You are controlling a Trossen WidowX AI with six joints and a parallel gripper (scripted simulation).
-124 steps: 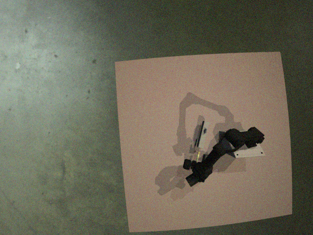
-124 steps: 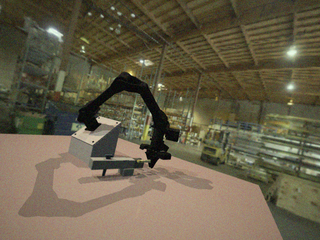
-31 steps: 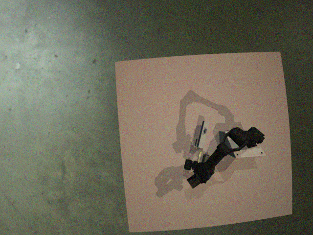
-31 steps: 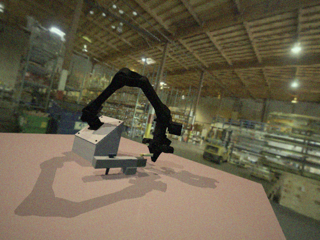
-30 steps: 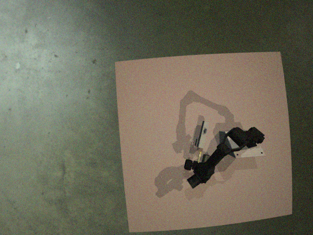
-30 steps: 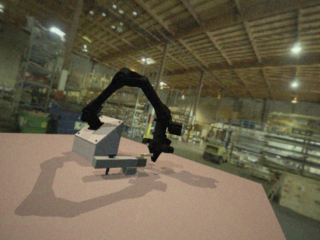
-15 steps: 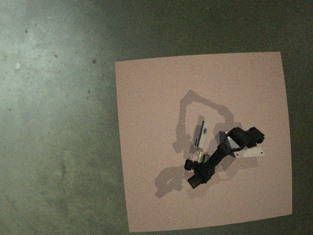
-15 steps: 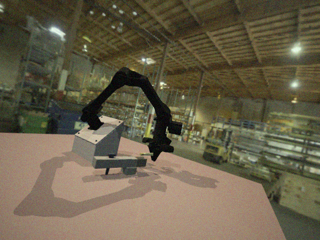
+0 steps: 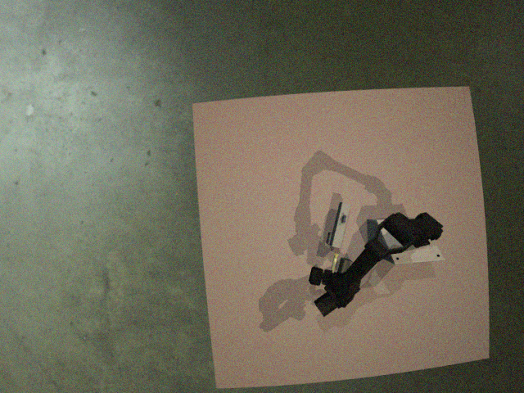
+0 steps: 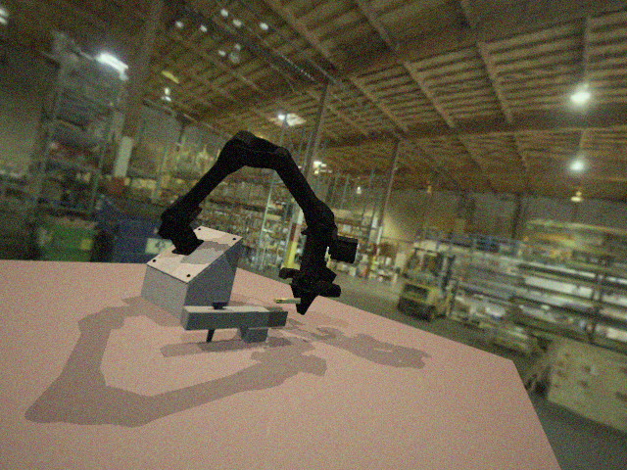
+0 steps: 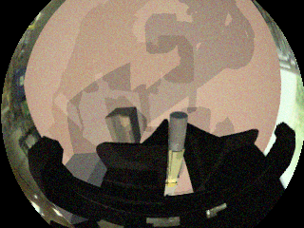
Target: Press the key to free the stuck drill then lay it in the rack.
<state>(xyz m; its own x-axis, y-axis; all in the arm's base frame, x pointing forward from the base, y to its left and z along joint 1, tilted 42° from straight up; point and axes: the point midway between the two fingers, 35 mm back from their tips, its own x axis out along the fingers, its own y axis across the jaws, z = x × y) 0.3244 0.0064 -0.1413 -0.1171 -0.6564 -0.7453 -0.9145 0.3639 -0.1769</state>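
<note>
My gripper tip is now 40 mm to the left of the drill, 30 mm below it and 20 mm past it. Also, from my gripper tip: dark key 210 mm to the right, 90 mm behind; then grey rack 80 mm behind, 30 mm below.
</note>
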